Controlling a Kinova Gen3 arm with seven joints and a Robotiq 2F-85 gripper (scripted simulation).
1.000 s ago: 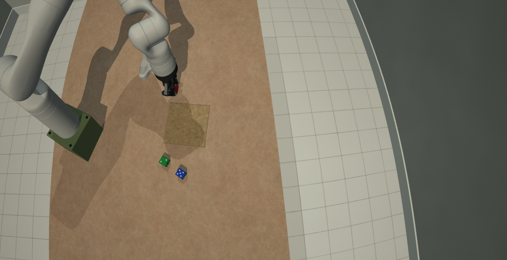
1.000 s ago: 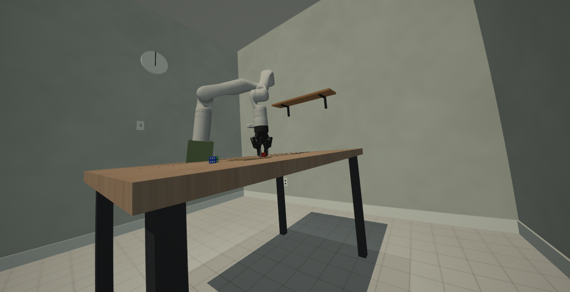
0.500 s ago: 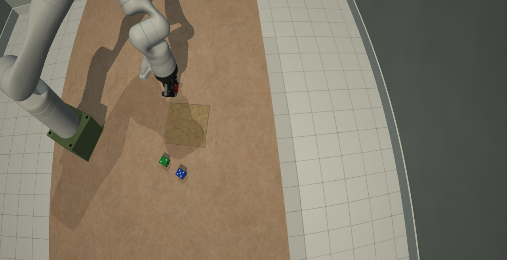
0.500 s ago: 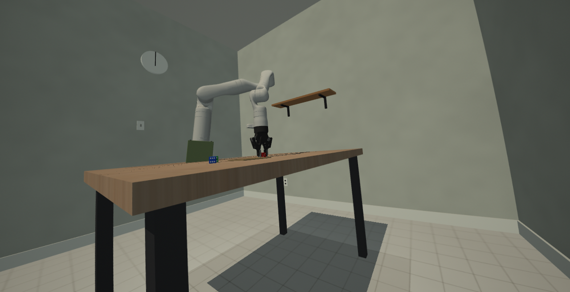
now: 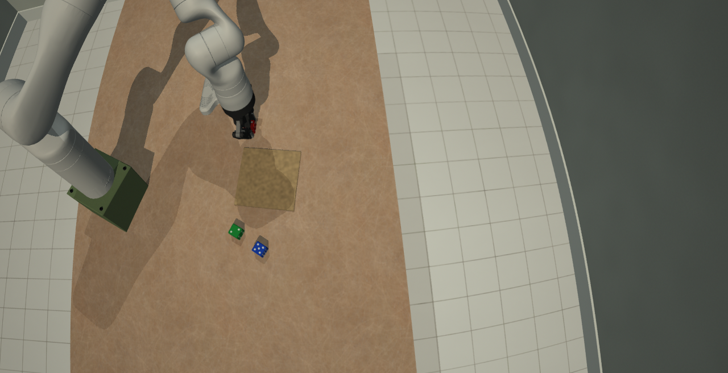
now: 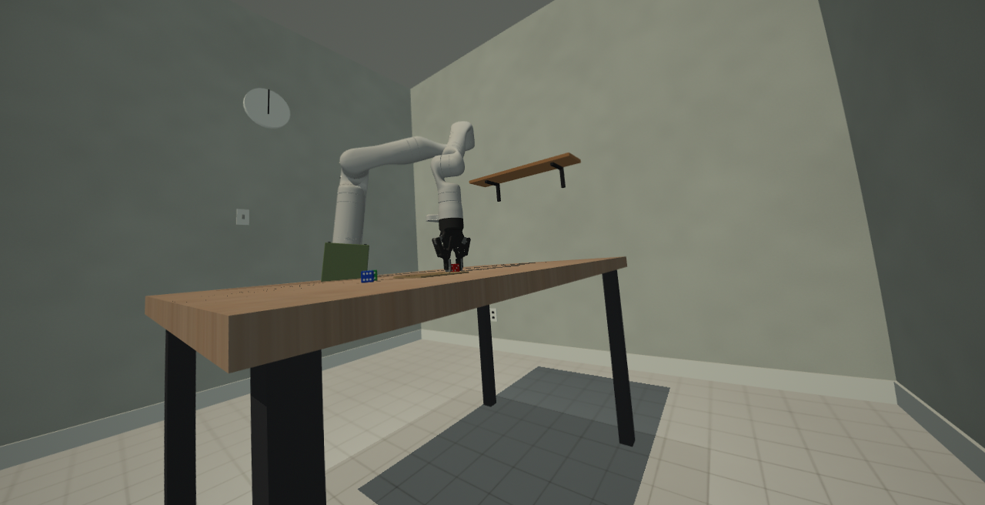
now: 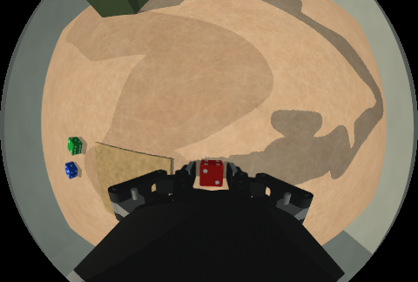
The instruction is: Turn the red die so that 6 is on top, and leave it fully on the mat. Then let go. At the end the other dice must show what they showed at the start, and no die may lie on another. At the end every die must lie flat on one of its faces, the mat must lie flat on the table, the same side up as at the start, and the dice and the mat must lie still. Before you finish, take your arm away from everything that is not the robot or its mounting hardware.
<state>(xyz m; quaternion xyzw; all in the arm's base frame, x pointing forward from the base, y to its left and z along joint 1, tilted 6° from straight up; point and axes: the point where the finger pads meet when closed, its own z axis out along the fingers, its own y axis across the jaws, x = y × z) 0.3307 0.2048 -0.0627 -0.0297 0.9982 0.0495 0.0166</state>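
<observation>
Right now my hand is 1 cm above the red die. Also, from my hand: green die 1 cm ahead, 25 cm to the right, 1 cm below; tan mat 6 cm ahead, 12 cm to the right, 2 cm below; blue die 7 cm ahead, 29 cm to the right, 1 cm below.
</observation>
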